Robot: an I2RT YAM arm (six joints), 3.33 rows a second.
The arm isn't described. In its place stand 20 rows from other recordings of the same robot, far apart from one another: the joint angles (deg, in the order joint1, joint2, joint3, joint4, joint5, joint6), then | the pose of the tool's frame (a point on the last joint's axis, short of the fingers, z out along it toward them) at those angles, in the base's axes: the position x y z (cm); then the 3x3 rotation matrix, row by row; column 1 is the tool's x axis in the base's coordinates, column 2 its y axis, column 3 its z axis.
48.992 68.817 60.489 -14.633 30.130 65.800 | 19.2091, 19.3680, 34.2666; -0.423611, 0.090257, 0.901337; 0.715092, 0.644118, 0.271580; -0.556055, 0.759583, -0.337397
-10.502 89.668 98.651 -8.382 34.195 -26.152 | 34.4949, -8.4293, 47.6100; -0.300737, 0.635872, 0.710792; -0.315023, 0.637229, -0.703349; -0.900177, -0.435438, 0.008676
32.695 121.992 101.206 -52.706 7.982 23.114 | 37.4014, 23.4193, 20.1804; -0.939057, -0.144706, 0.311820; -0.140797, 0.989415, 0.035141; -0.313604, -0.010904, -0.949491
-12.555 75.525 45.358 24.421 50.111 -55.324 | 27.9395, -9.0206, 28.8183; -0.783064, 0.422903, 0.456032; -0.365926, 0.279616, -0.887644; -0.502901, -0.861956, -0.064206
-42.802 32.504 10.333 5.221 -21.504 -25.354 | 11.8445, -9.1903, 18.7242; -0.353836, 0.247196, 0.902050; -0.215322, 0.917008, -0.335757; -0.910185, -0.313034, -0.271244
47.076 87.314 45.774 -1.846 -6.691 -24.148 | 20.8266, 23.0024, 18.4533; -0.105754, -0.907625, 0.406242; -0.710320, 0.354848, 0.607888; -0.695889, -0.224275, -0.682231
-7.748 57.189 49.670 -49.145 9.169 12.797 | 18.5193, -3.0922, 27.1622; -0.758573, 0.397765, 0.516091; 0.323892, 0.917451, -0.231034; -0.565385, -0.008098, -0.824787
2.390 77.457 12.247 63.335 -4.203 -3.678 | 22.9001, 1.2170, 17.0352; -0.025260, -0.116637, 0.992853; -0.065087, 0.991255, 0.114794; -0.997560, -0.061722, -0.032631
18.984 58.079 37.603 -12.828 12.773 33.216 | 21.2280, 6.4704, 24.8388; -0.512457, 0.165187, 0.842675; 0.388677, 0.919665, 0.056087; -0.765714, 0.356271, -0.535493
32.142 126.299 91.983 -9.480 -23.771 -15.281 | 40.6755, 27.2520, 16.3942; -0.372051, -0.861763, 0.344881; -0.518620, 0.501142, 0.692740; -0.769812, 0.078872, -0.633378
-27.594 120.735 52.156 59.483 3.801 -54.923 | 36.0852, -19.1263, 11.6943; -0.506235, 0.184284, 0.842476; -0.656800, 0.550692, -0.515123; -0.558874, -0.814112, -0.157741
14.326 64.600 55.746 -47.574 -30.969 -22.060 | 20.4631, 7.1166, 28.6468; -0.564950, -0.755349, 0.332084; -0.476650, 0.627277, 0.615897; -0.673526, 0.189663, -0.714417
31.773 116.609 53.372 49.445 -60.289 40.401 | 31.6245, 23.2245, 13.5955; -0.788255, -0.613463, -0.048130; -0.110368, 0.064001, 0.991828; -0.605370, 0.787126, -0.118156
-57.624 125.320 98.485 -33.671 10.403 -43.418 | 24.7315, -40.2073, 17.6962; -0.942192, 0.317598, 0.106796; 0.223565, 0.833265, -0.505656; -0.249585, -0.452550, -0.856100
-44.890 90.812 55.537 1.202 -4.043 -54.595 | 24.9108, -24.4610, 22.3617; -0.770038, 0.060372, 0.635136; -0.380537, 0.755584, -0.533183; -0.512088, -0.652264, -0.558854
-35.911 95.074 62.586 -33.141 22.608 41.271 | 25.6278, -20.2486, 19.8141; -0.112594, 0.990164, 0.083054; 0.833373, 0.139622, -0.534785; -0.541121, 0.009002, -0.840897
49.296 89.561 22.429 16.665 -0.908 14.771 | 15.4934, 18.0968, 9.0541; -0.681287, -0.611067, 0.403044; -0.401060, 0.772195, 0.492815; -0.612371, 0.174104, -0.771161
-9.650 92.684 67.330 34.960 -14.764 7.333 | 38.2413, -5.5821, 34.4614; 0.152238, -0.105912, 0.982653; 0.099308, 0.990849, 0.091410; -0.983342, 0.083669, 0.161363
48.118 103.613 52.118 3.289 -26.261 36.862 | 22.3411, 27.2748, 13.6743; -0.916850, -0.393122, 0.069581; -0.216658, 0.636335, 0.740363; -0.335330, 0.663726, -0.668596
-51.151 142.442 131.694 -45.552 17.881 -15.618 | 33.0859, -42.8211, 19.7932; -0.730904, 0.676237, 0.092102; 0.499006, 0.621588, -0.603839; -0.465587, -0.395389, -0.791768
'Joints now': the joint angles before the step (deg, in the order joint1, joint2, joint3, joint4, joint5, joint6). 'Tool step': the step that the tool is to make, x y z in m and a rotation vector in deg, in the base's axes. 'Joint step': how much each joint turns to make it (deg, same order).
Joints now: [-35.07, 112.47, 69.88, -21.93, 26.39, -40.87]
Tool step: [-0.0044, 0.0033, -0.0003, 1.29, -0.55, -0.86]
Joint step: [-0.05, -0.84, -1.05, -0.72, -0.90, 1.46]
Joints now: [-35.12, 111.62, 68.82, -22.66, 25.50, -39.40]
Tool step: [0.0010, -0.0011, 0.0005, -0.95, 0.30, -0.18]
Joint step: [0.03, 0.17, 0.24, 0.34, 0.95, -0.23]
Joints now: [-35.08, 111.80, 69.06, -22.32, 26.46, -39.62]
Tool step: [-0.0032, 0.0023, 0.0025, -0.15, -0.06, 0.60]
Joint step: [-0.01, -1.13, -1.05, 0.34, -0.18, -0.66]
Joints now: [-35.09, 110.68, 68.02, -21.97, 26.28, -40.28]
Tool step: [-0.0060, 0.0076, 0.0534, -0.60, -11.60, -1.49]
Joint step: [0.02, -8.82, 0.14, -1.03, -4.64, 4.74]
